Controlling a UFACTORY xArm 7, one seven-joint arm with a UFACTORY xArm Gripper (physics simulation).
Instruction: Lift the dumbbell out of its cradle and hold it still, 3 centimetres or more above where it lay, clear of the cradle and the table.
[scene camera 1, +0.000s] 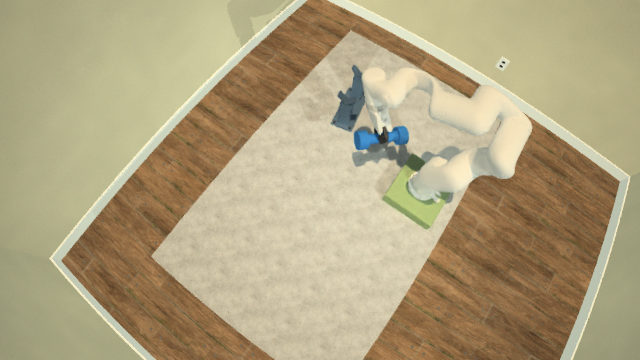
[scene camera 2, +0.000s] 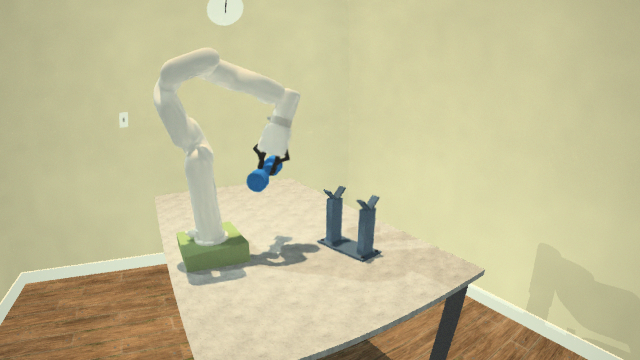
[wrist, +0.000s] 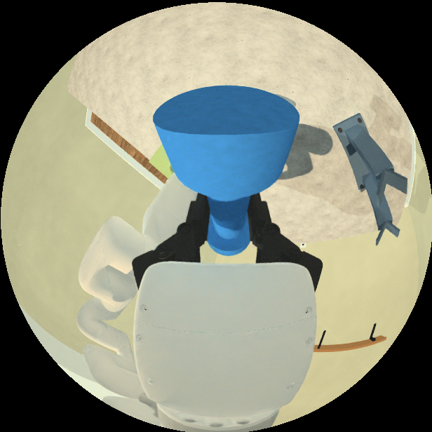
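Pixels of known places: gripper, fingertip midpoint: (scene camera 1: 381, 138); arm's base at its link origin: (scene camera 1: 422, 185) (scene camera 2: 211, 238).
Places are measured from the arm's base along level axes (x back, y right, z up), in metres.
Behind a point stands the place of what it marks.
Observation:
A blue dumbbell (scene camera 1: 364, 139) {x -0.244, y -0.144, z 0.239 m} (scene camera 2: 258, 180) {x -0.179, y 0.014, z 0.195 m} (wrist: 227, 155) hangs in the air, well above the table top. My gripper (scene camera 1: 382, 135) {x -0.217, y -0.074, z 0.196 m} (scene camera 2: 268, 166) {x -0.217, y -0.074, z 0.196 m} (wrist: 228, 198) is shut on its handle, with one black finger on each side. The near head fills much of the upper middle of the wrist view; the far head is mostly hidden there. The dark blue-grey cradle (scene camera 1: 345, 115) {x -0.437, y -0.016, z 0.022 m} (scene camera 2: 367, 232) {x -0.504, y 0.156, z 0.029 m} (wrist: 367, 145) stands upright on the table (scene camera 1: 280, 240) {x -0.237, y -0.564, z -0.064 m} (scene camera 2: 300, 310) {x -0.206, y 0.390, z -0.063 m} (wrist: 225, 40), its two V-topped posts holding nothing. The dumbbell is apart from the cradle and the table.
The arm's base stands on a green block (scene camera 1: 410, 205) {x 0.022, y -0.100, z -0.002 m} (scene camera 2: 217, 257) {x -0.013, y 0.099, z -0.026 m} (wrist: 161, 162) on the table. In scene camera 2, the cradle is to the right of the dumbbell and the green block is to its lower left. Shadows of the arm and the dumbbell fall between the block and the cradle.

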